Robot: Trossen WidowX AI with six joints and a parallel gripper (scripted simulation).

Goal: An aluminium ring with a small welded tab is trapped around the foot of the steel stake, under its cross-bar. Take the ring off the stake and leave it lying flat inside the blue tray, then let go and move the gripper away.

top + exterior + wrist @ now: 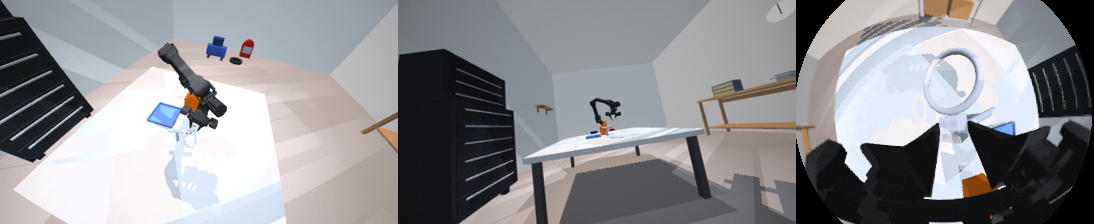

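Right now the aluminium ring is 50 mm ahead of my gripper tip and 10 mm above it. From my gripper tip the other things lie so: blue tray (190 mm behind, 250 mm to the right, 170 mm below).
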